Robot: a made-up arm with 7 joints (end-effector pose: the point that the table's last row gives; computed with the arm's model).
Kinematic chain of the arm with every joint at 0, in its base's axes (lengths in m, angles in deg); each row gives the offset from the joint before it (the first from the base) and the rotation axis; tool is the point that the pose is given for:
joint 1: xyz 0 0 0.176 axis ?
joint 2: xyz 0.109 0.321 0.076 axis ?
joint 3: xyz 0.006 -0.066 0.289 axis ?
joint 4: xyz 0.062 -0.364 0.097 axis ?
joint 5: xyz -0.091 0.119 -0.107 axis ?
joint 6: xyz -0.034 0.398 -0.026 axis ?
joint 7: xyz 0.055 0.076 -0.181 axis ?
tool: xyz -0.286 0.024 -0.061
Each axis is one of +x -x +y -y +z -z.
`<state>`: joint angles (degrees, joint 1 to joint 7).
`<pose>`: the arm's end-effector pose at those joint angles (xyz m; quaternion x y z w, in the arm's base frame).
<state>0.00 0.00 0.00 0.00 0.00 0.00 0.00</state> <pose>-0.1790 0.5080 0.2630 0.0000 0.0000 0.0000 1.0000</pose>
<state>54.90 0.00 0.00 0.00 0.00 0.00 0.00</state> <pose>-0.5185 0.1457 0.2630 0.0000 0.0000 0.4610 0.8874</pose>
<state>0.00 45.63 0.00 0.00 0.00 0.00 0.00</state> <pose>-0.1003 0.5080 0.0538 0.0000 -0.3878 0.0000 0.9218</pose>
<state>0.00 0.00 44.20 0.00 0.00 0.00 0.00</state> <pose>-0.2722 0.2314 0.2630 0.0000 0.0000 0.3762 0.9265</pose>
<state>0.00 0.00 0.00 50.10 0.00 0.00 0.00</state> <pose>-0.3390 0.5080 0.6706 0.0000 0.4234 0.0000 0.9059</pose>
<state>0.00 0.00 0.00 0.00 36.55 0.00 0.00</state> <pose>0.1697 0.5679 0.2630 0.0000 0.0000 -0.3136 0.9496</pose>
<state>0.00 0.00 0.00 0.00 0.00 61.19 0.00</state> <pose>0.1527 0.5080 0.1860 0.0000 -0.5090 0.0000 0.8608</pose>
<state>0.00 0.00 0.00 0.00 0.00 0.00 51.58</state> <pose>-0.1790 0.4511 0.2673 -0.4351 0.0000 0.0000 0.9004</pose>
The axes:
joint 1: +z
joint 2: -y
joint 3: +z
joint 4: +y
joint 5: -z
joint 6: -y
joint 7: -x

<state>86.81 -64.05 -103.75 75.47 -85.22 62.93 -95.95</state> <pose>-0.7284 0.9134 0.7093 0.8247 0.1266 0.0069 0.5511</pose>
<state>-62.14 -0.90 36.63 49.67 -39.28 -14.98 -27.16</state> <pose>-0.2653 0.2262 0.9651 0.4074 0.4908 0.0251 0.7697</pose>
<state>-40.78 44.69 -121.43 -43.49 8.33 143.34 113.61</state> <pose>-0.2327 0.1021 0.5328 0.2301 -0.1442 0.1695 0.9474</pose>
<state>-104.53 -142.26 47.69 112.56 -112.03 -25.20 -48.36</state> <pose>-0.2646 -0.1323 -0.8177 -0.3122 0.2058 -0.6279 0.6826</pose>
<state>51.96 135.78 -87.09 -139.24 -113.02 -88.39 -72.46</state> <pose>0.4764 0.3495 -0.1779 0.6235 -0.2657 -0.5867 0.4432</pose>
